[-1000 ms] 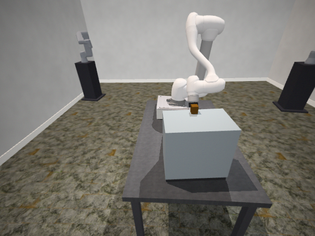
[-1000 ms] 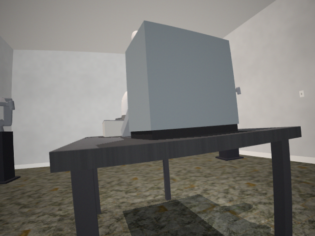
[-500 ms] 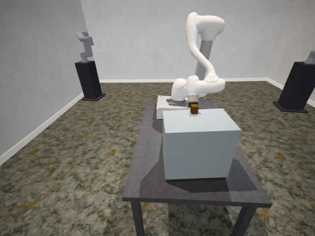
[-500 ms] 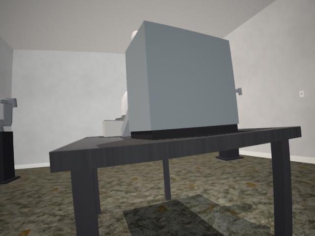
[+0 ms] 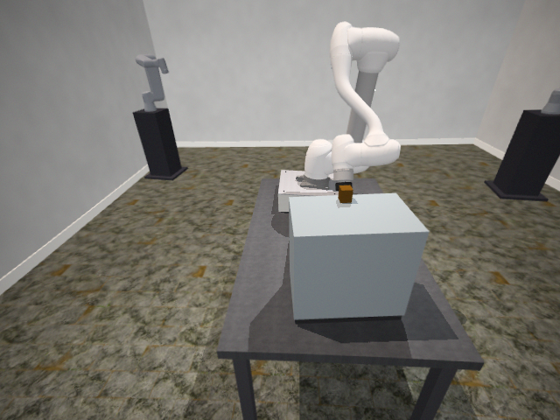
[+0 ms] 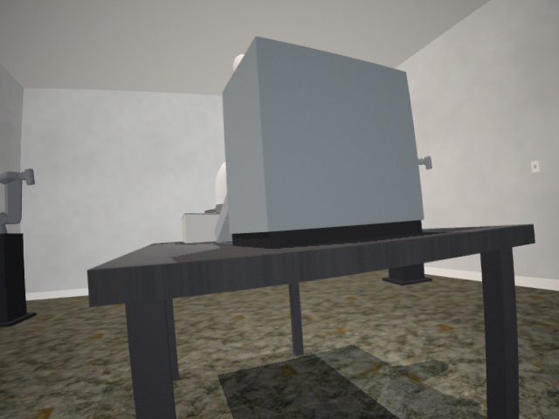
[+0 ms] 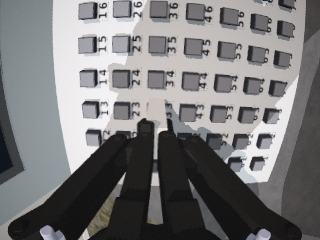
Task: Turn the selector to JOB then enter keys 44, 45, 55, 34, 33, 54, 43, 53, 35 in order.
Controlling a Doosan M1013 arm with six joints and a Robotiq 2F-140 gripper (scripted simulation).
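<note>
Right now my hand is 6 cm above the key, 4 cm to the left of it and 3 cm past it. Round my hand: black selector knob: 20 cm to the right, 4 cm below, 3 cm ahead; white keypad panel: 8 cm to the right, 8 cm below, 3 cm ahead.
</note>
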